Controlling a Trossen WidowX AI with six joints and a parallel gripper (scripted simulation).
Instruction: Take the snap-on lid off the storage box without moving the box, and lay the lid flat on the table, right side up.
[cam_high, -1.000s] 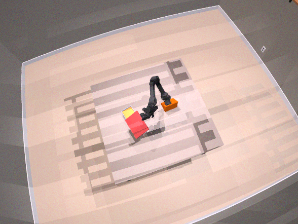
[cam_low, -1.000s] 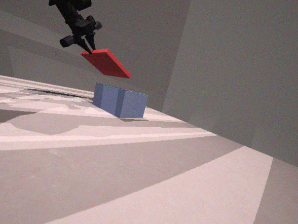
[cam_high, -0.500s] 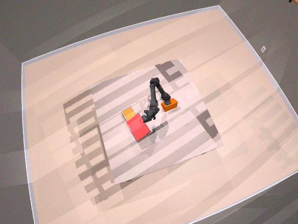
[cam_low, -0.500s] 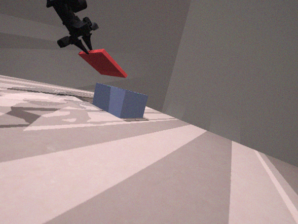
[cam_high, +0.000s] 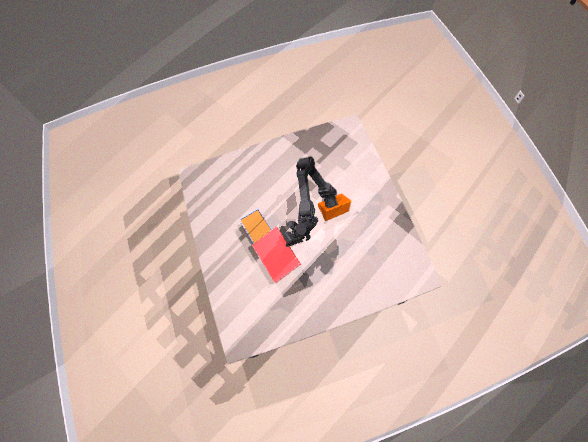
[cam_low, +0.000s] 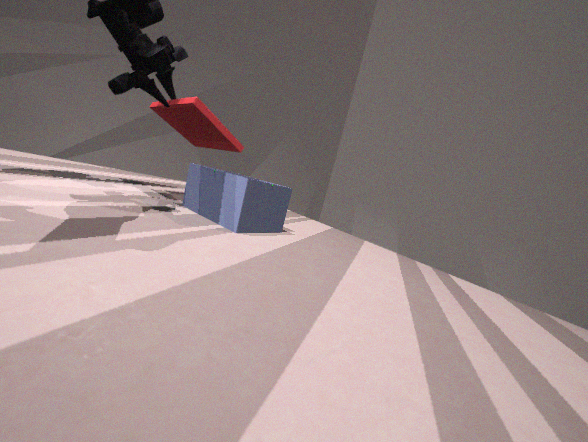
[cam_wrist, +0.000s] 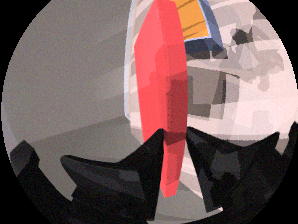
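Now: the flat red lid 70 mm ahead of my gripper tip, 30 mm below it and 20 mm to the left of it. Also, from my gripper tip: blue storage box: 200 mm to the right, 180 mm below, 130 mm ahead.
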